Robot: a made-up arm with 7 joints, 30 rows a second.
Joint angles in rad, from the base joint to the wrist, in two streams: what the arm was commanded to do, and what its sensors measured. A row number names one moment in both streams.
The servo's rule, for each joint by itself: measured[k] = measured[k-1] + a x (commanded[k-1-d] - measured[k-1]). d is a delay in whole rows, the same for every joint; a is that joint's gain. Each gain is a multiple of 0.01, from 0.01 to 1. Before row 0 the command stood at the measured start. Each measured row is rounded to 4 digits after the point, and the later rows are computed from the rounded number. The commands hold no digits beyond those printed.
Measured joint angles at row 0:
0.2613, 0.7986, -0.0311, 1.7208, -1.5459, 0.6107, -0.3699
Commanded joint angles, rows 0 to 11:
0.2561, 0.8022, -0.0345, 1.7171, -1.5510, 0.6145, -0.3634
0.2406, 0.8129, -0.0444, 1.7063, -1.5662, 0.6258, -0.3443
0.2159, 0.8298, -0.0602, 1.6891, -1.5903, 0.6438, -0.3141
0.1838, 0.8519, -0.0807, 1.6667, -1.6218, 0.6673, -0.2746
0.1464, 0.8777, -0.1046, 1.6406, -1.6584, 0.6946, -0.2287
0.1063, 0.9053, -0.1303, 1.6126, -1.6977, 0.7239, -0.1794
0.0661, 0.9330, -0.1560, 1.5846, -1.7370, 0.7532, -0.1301
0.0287, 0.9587, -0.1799, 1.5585, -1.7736, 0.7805, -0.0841
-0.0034, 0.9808, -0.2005, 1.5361, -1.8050, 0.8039, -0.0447
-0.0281, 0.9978, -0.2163, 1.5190, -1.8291, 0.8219, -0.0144
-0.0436, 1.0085, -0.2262, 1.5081, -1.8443, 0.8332, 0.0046
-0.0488, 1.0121, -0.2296, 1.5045, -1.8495, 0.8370, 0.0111
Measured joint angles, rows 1 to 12:
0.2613, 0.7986, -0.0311, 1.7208, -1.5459, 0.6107, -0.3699
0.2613, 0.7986, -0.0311, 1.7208, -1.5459, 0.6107, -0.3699
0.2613, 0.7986, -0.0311, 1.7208, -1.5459, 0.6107, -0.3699
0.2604, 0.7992, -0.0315, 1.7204, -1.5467, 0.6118, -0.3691
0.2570, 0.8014, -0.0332, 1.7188, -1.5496, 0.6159, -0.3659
0.2500, 0.8059, -0.0367, 1.7155, -1.5557, 0.6240, -0.3592
0.2387, 0.8133, -0.0424, 1.7101, -1.5656, 0.6366, -0.3482
0.2230, 0.8236, -0.0505, 1.7025, -1.5795, 0.6534, -0.3327
0.2032, 0.8367, -0.0609, 1.6926, -1.5972, 0.6738, -0.3128
0.1799, 0.8521, -0.0733, 1.6807, -1.6182, 0.6968, -0.2890
0.1542, 0.8692, -0.0872, 1.6673, -1.6415, 0.7211, -0.2624
0.1274, 0.8871, -0.1019, 1.6529, -1.6660, 0.7451, -0.2341
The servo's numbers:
d 3
a 0.17 0.16 0.13 0.11 0.15 0.29 0.13

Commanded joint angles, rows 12 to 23:
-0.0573, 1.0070, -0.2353, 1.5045, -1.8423, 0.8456, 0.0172
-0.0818, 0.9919, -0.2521, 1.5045, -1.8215, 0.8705, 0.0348
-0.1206, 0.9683, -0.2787, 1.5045, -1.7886, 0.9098, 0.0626
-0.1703, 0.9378, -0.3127, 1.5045, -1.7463, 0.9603, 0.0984
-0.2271, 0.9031, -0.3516, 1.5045, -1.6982, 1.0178, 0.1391
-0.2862, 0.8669, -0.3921, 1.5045, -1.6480, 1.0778, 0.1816
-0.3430, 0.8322, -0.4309, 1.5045, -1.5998, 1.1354, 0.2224
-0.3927, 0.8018, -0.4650, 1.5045, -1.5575, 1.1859, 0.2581
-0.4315, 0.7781, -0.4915, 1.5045, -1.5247, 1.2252, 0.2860
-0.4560, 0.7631, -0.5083, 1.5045, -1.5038, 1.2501, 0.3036
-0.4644, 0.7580, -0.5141, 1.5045, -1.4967, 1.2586, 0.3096
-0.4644, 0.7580, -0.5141, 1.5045, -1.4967, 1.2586, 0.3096
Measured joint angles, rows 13 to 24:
0.1010, 0.9048, -0.1168, 1.6382, -1.6905, 0.7674, -0.2055
0.0764, 0.9214, -0.1310, 1.6239, -1.7136, 0.7865, -0.1782
0.0551, 0.9359, -0.1438, 1.6108, -1.7340, 0.8011, -0.1536
0.0360, 0.9473, -0.1557, 1.5991, -1.7502, 0.8140, -0.1314
0.0160, 0.9544, -0.1682, 1.5887, -1.7609, 0.8304, -0.1098
-0.0072, 0.9566, -0.1826, 1.5794, -1.7651, 0.8534, -0.0874
-0.0349, 0.9536, -0.1995, 1.5712, -1.7623, 0.8844, -0.0632
-0.0676, 0.9455, -0.2193, 1.5639, -1.7527, 0.9231, -0.0369
-0.1048, 0.9329, -0.2418, 1.5574, -1.7370, 0.9680, -0.0085
-0.1453, 0.9168, -0.2664, 1.5516, -1.7164, 1.0165, 0.0215
-0.1874, 0.8984, -0.2922, 1.5464, -1.6926, 1.0656, 0.0523
-0.2289, 0.8792, -0.3181, 1.5418, -1.6674, 1.1119, 0.0827

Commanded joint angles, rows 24 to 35:
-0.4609, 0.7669, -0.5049, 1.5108, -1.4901, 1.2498, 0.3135
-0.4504, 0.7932, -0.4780, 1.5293, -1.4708, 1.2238, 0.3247
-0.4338, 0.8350, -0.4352, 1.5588, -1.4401, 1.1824, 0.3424
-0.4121, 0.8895, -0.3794, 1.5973, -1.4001, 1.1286, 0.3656
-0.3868, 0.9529, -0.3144, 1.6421, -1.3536, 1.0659, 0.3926
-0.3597, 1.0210, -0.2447, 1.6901, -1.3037, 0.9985, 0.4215
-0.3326, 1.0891, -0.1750, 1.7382, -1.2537, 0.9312, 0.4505
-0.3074, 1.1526, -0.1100, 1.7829, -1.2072, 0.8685, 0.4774
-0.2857, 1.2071, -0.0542, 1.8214, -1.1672, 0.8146, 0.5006
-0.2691, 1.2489, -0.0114, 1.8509, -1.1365, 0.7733, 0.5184
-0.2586, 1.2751, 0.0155, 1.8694, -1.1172, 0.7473, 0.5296
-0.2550, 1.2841, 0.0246, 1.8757, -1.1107, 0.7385, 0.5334
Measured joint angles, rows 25 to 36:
-0.2675, 0.8606, -0.3428, 1.5377, -1.6429, 1.1520, 0.1114
-0.3010, 0.8442, -0.3651, 1.5340, -1.6210, 1.1829, 0.1372
-0.3288, 0.8304, -0.3845, 1.5308, -1.6024, 1.2049, 0.1596
-0.3513, 0.8202, -0.4002, 1.5286, -1.5856, 1.2179, 0.1796
-0.3681, 0.8159, -0.4103, 1.5287, -1.5684, 1.2196, 0.1985
-0.3793, 0.8190, -0.4135, 1.5320, -1.5492, 1.2088, 0.2172
-0.3849, 0.8303, -0.4091, 1.5392, -1.5268, 1.1855, 0.2365
-0.3852, 0.8499, -0.3968, 1.5505, -1.5008, 1.1508, 0.2568
-0.3809, 0.8773, -0.3770, 1.5659, -1.4712, 1.1066, 0.2782
-0.3727, 0.9112, -0.3507, 1.5849, -1.4386, 1.0557, 0.3006
-0.3616, 0.9498, -0.3194, 1.6067, -1.4039, 1.0014, 0.3236
-0.3487, 0.9910, -0.2849, 1.6303, -1.3684, 0.9472, 0.3466

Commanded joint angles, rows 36 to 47:
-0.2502, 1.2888, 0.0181, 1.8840, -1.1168, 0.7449, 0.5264
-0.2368, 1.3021, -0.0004, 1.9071, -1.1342, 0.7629, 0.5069
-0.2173, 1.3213, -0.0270, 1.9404, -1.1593, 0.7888, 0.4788
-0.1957, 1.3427, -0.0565, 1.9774, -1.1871, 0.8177, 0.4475
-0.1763, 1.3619, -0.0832, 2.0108, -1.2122, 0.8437, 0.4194
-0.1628, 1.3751, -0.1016, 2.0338, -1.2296, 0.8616, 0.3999
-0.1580, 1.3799, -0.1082, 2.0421, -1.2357, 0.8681, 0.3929
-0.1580, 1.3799, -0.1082, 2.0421, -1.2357, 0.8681, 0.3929
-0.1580, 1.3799, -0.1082, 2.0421, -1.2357, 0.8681, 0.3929
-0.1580, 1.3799, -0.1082, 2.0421, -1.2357, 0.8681, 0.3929
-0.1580, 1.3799, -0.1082, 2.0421, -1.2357, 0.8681, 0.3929
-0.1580, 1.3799, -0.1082, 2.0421, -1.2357, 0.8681, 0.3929
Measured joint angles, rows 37 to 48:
-0.3352, 1.0323, -0.2493, 1.6546, -1.3336, 0.8968, 0.3689
-0.3222, 1.0711, -0.2149, 1.6782, -1.3011, 0.8534, 0.3898
-0.3108, 1.1052, -0.1838, 1.6999, -1.2725, 0.8201, 0.4085
-0.3005, 1.1346, -0.1576, 1.7202, -1.2491, 0.7983, 0.4238
-0.2897, 1.1614, -0.1372, 1.7408, -1.2319, 0.7880, 0.4346
-0.2774, 1.1870, -0.1229, 1.7628, -1.2210, 0.7882, 0.4403
-0.2635, 1.2119, -0.1143, 1.7864, -1.2159, 0.7968, 0.4412
-0.2487, 1.2359, -0.1103, 1.8111, -1.2153, 0.8104, 0.4384
-0.2341, 1.2582, -0.1092, 1.8356, -1.2174, 0.8252, 0.4334
-0.2212, 1.2777, -0.1091, 1.8583, -1.2201, 0.8376, 0.4281
-0.2105, 1.2941, -0.1090, 1.8785, -1.2224, 0.8464, 0.4235
-0.2016, 1.3078, -0.1089, 1.8965, -1.2244, 0.8527, 0.4195

